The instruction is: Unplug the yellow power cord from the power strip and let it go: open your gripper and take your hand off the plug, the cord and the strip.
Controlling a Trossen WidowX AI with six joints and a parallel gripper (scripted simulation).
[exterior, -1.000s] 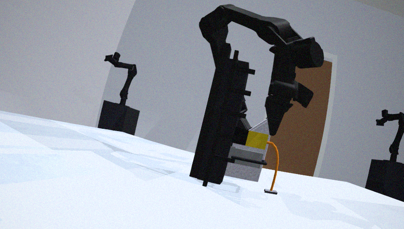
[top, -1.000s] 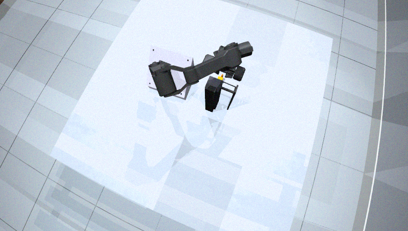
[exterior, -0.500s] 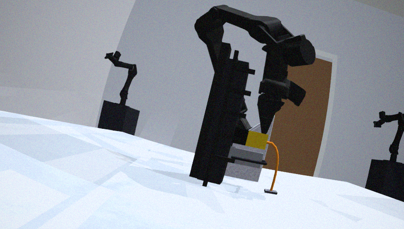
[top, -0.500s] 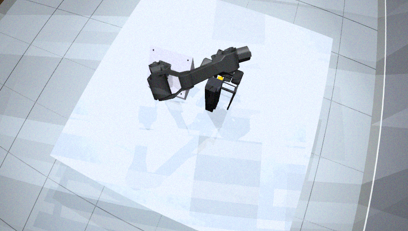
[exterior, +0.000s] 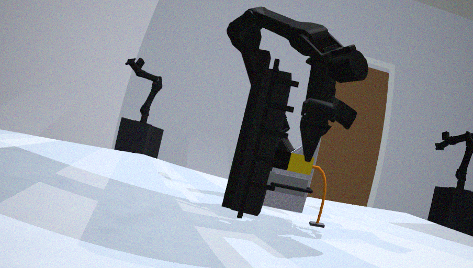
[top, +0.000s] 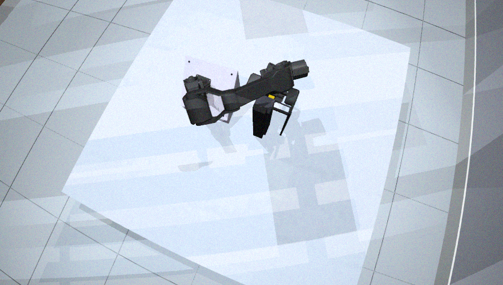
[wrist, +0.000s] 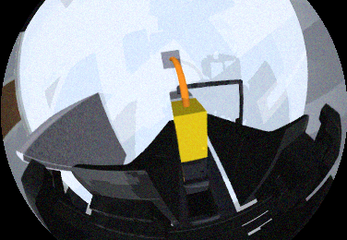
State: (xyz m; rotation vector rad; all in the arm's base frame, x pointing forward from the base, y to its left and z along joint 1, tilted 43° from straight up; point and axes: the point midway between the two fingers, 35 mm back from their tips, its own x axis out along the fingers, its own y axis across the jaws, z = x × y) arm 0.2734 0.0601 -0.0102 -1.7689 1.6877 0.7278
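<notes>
My gripper tip is 30 mm to the left of the yellow plug.
</notes>
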